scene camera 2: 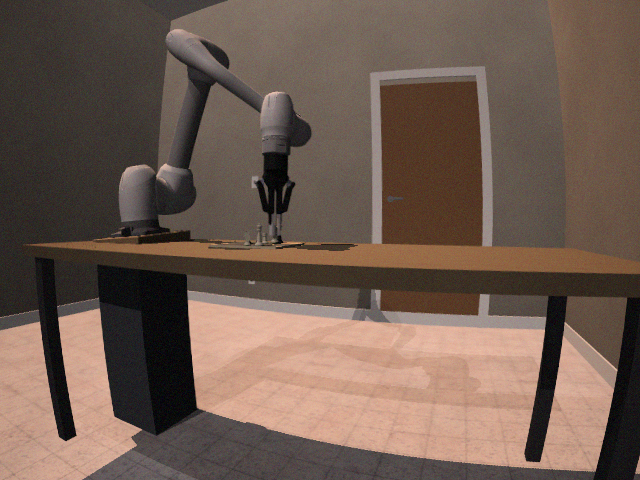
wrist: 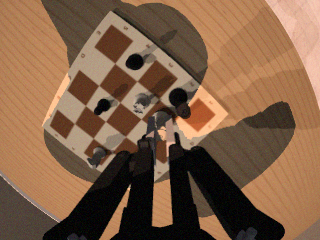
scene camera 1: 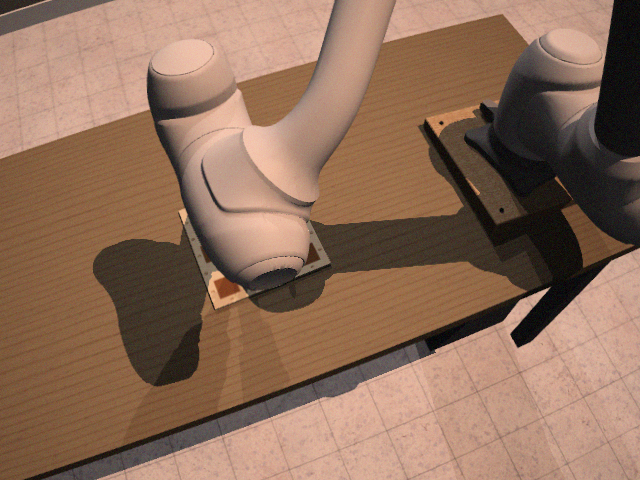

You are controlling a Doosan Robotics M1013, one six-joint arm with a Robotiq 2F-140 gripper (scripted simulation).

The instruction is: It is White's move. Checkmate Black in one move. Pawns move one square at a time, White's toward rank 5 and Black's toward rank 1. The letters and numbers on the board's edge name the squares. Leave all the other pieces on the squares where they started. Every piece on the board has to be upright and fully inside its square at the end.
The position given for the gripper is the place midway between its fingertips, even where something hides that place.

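The gripper (scene camera 2: pixel 275 235) is visible, and the wrist view shows it as well (wrist: pixel 160 125). A chessboard is seen at (scene camera 1: pixel 223 293) and also at (wrist: pixel 99 72).
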